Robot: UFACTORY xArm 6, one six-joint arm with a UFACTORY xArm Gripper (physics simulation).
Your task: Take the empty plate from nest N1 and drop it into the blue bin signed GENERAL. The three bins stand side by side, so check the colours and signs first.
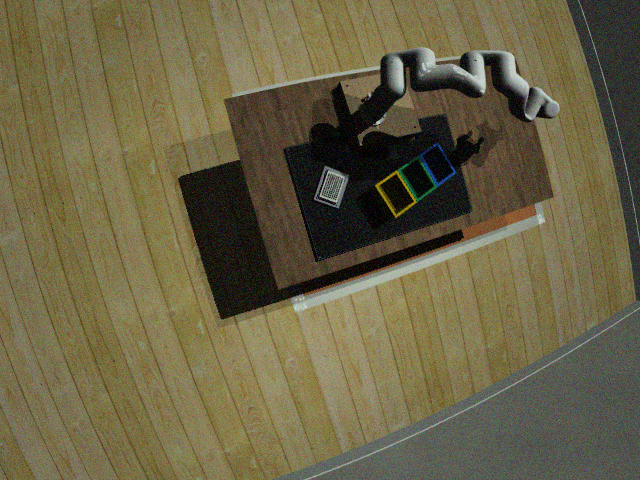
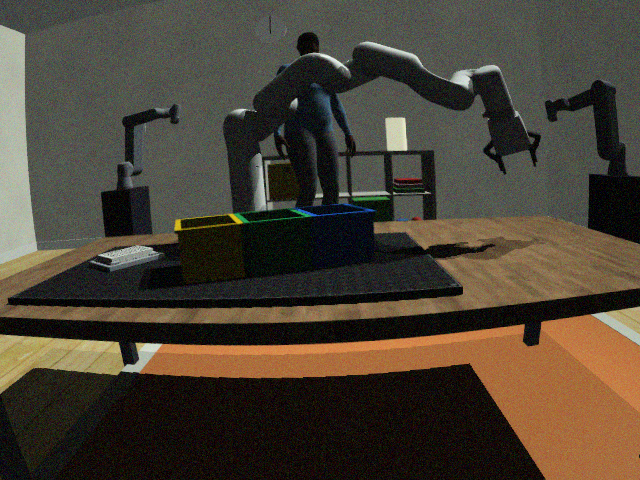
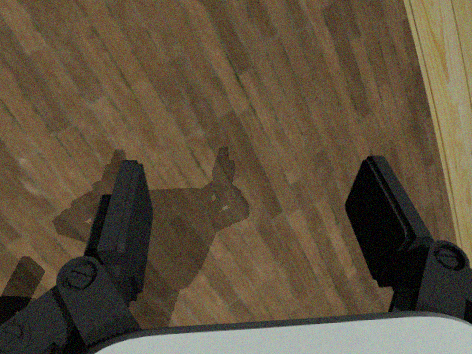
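Seen in the pictures: gripper, fingertip midpoint: (image 2: 519, 168) (image 3: 253, 183); arm's base, origin of the base link: (image 1: 372, 112).
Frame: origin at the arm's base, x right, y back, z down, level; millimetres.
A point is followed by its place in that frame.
Note:
A white plate (image 1: 332, 186) @(x 228, y -317, z 26 mm) (image 2: 127, 253) @(x 209, y -337, z 25 mm) with a grid of wells sits in a light grey nest (image 1: 318, 197) (image 2: 111, 267) on the dark mat. A yellow bin (image 1: 406, 207) @(x -77, y -453, z -48 mm) (image 2: 212, 257) @(x -74, y -460, z 7 mm), a green bin (image 1: 427, 193) @(x -191, y -402, z -49 mm) (image 2: 277, 246) @(x -183, y -404, z 0 mm) and a blue bin (image 1: 447, 179) @(x -307, y -346, z -49 mm) (image 2: 343, 239) @(x -298, y -346, z 1 mm) stand side by side on the mat, the blue one at the end nearer the gripper. Signs on the bins or the nest cannot be read. My gripper (image 2: 519, 167) @(x -757, y -22, z -125 mm) (image 3: 253, 183) @(x -757, y -22, z -125 mm) is open and empty, high above the bare wood beyond the blue bin.
The dark mat (image 1: 330, 242) @(x 266, y -564, z 50 mm) (image 2: 320, 289) @(x -276, y -508, z 50 mm) lies on the wooden table (image 1: 263, 227) @(x 552, y -457, z 63 mm) (image 2: 522, 258) @(x -684, y -281, z 63 mm). A tan base board (image 1: 408, 121) @(x -172, y -50, z -9 mm) lies beside the arm's foot. A person (image 2: 312, 124), a shelf unit (image 2: 428, 180) and two other arms (image 2: 135, 144) (image 2: 604, 118) stand behind the table.

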